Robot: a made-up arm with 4 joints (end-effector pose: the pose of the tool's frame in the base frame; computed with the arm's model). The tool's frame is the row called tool.
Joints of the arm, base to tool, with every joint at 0 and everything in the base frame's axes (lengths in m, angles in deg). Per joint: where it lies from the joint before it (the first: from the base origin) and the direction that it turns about. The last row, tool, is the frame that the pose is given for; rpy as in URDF.
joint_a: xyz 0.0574 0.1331 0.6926 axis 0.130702 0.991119 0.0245
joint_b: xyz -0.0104 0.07 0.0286 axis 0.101 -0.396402 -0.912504
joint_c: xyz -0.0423 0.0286 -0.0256 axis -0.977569 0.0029 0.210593
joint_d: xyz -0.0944 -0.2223 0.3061 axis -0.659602 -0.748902 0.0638
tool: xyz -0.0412 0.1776 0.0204 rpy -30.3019 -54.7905 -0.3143
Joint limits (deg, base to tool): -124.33..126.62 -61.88..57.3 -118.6..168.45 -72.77..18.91
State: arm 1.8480 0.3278 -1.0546 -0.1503
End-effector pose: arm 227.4 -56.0 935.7 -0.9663 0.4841 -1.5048
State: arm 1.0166 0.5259 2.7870 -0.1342
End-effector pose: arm -213.0 513.3 714.1 -0.5865 1.1166 2.3379
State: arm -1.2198 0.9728 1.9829 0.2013
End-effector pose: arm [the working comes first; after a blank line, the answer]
Working (the frame after each row of the table, in the pose's form):
after joint_a: 57.4 133.1 692.6 -0.3008 -1.2021 0.1729
after joint_b: 34.7 205.6 685.3 1.6164 -0.7904 -1.7837
after joint_c: 69.2 250.2 676.1 -0.7310 -0.9418 -1.2837
after joint_d: 4.5 606.3 821.2 -1.0533 -1.0269 -1.0570

146.7 569.3 711.3 -2.9934 -0.7809 0.5841
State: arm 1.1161 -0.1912 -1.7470 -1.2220
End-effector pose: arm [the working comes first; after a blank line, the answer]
Working (the frame after each row of the table, in the pose's form):
after joint_a: 57.4 133.1 692.6 0.2897 1.0943 0.2079
after joint_b: 81.8 198.5 723.6 0.6369 1.0839 0.6202
after joint_c: 40.9 216.2 759.3 2.2029 1.4050 0.4549
after joint_d: -241.4 -50.6 792.9 -2.7312 0.5385 0.9842

-157.6 -203.9 737.2 -2.2046 1.2162 2.2285
